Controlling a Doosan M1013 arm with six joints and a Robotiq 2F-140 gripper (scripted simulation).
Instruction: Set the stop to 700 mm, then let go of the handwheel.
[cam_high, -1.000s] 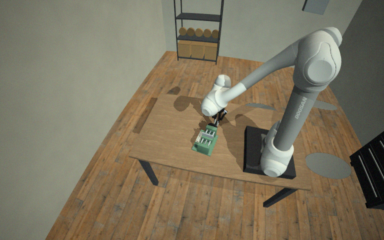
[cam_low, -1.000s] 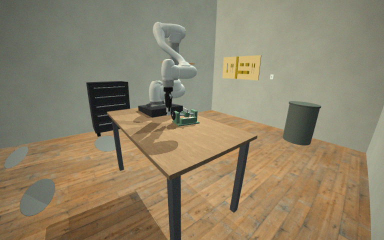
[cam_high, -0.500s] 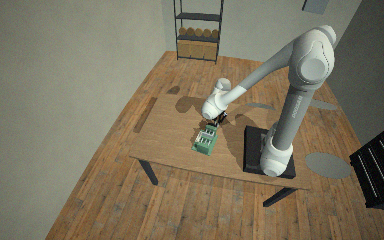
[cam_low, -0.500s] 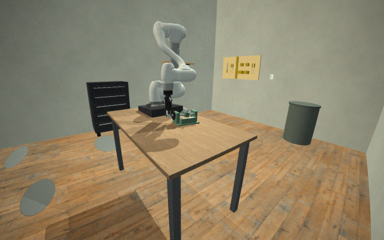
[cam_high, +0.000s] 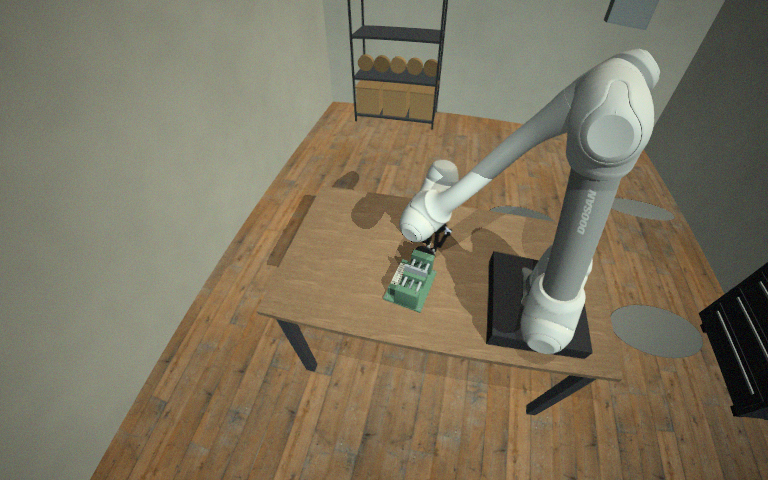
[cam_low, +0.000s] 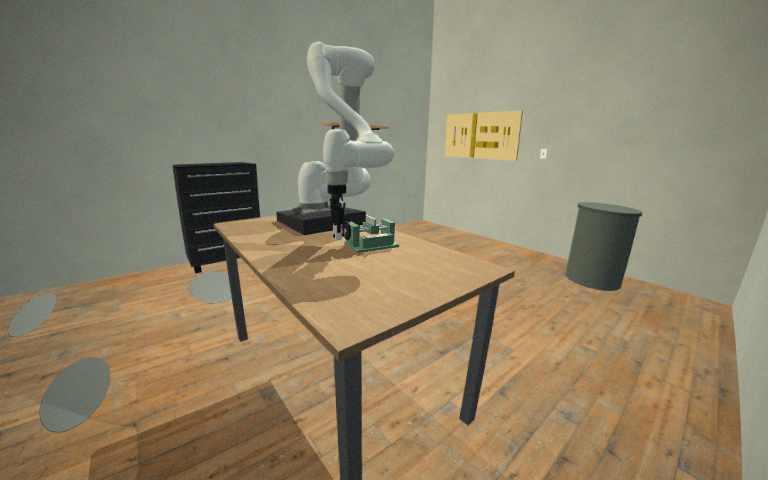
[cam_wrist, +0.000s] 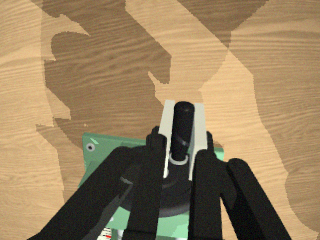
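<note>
Right now my hand is 14 cm to the right of the green stop fixture, 4 cm short of it and 2 cm below it. Round my hand: black crank handle 2 cm below.
</note>
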